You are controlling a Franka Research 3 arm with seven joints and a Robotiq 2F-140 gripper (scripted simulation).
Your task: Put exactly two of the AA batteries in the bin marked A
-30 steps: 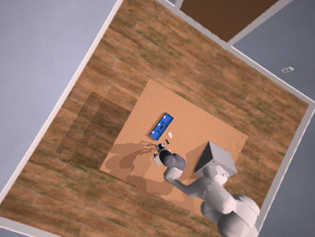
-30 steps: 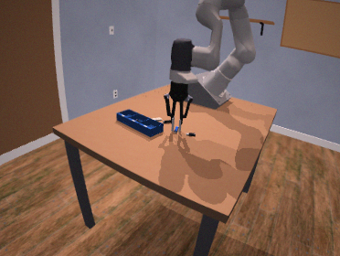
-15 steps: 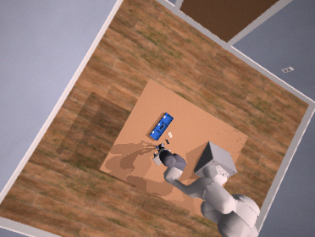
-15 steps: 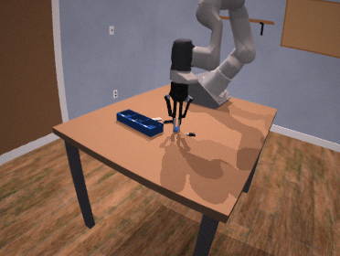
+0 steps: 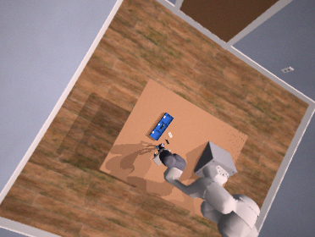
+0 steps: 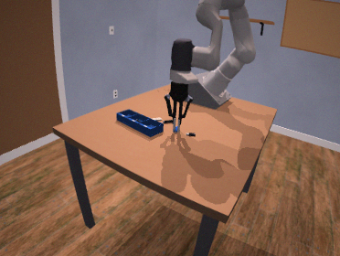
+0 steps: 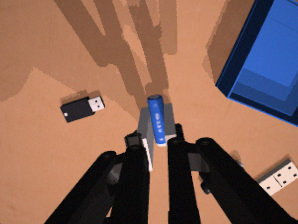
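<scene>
My hand is 70 mm short of the blue bin, 170 mm to the left of it and 20 mm above it. Round my hand: blue AA battery (30 mm below); then white domino (40 mm behind, 150 mm to the right, 30 mm below); then dark AA battery (50 mm behind, 80 mm to the right, 30 mm below).
</scene>
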